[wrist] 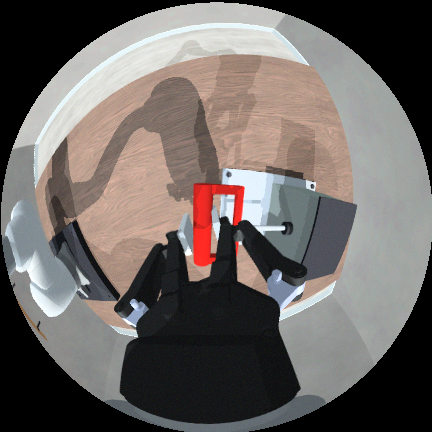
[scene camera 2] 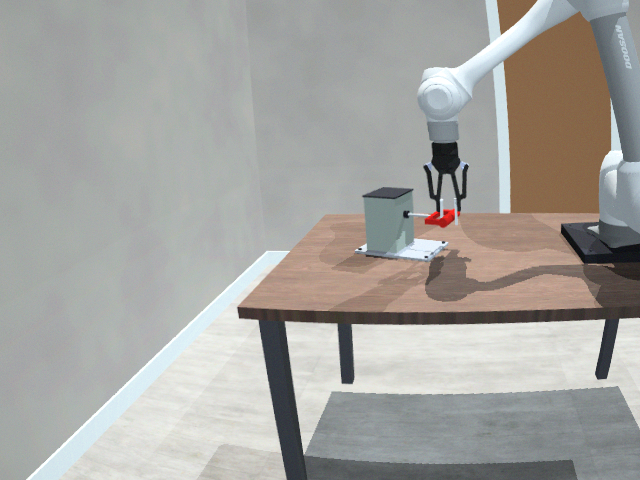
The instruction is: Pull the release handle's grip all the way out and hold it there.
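The release handle's red grip (scene camera 2: 443, 221) (wrist: 202, 225) is a rectangular frame with a thick round bar on the side away from the housing. A thin pale rod (scene camera 2: 419, 214) (wrist: 272, 228) joins it to a black collar on the grey-green housing (scene camera 2: 383, 222) (wrist: 290, 220), and a length of the rod shows between them. My gripper (scene camera 2: 448, 209) (wrist: 201, 217) points down from above and is shut on the grip's thick bar. One pale finger pad is on the bar's outer side, the other goes down inside the red frame. Their contact faces are partly hidden.
The housing has a dark top (scene camera 2: 387, 192) (wrist: 330, 236) and stands on a bolted pale base plate (scene camera 2: 426, 250) (wrist: 247, 186) on the wooden table (scene camera 2: 320, 294) (wrist: 125, 170). The arm's black base plate (scene camera 2: 576, 242) is at the right in the scene view. Grey walls stand behind.
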